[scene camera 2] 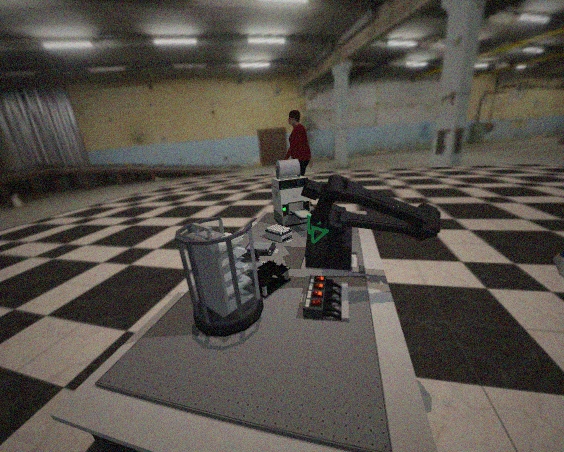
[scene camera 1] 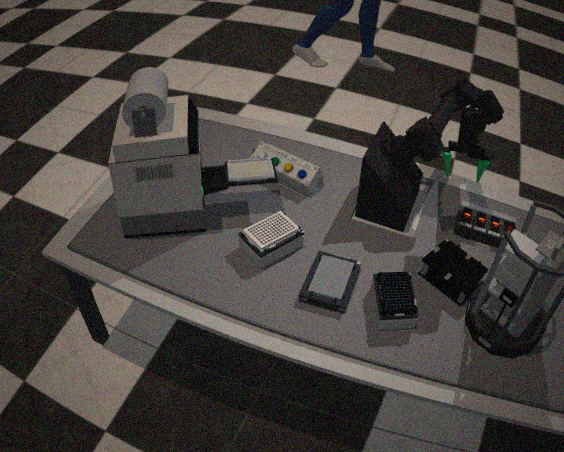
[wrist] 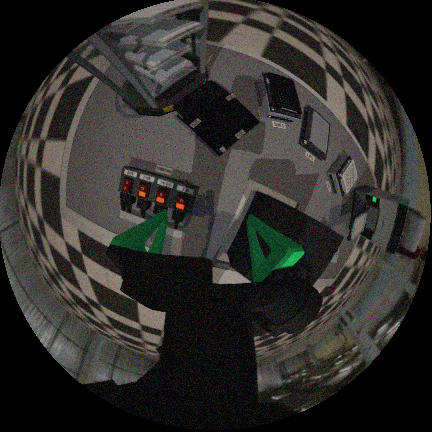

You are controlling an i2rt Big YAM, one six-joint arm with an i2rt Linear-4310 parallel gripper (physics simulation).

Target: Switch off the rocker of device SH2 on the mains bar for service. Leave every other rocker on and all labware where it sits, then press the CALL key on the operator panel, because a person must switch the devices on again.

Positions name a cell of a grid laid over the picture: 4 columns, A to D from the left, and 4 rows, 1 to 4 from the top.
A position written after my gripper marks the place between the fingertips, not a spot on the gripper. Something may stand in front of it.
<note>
My gripper (scene camera 1: D2) is open, with nothing in its grasp. Also in view: a black well plate (scene camera 1: C3) and a cylindrical rack (wrist: B1).
The black well plate shows as well in the wrist view (wrist: C1). My gripper shows as well in the wrist view (wrist: B2).
</note>
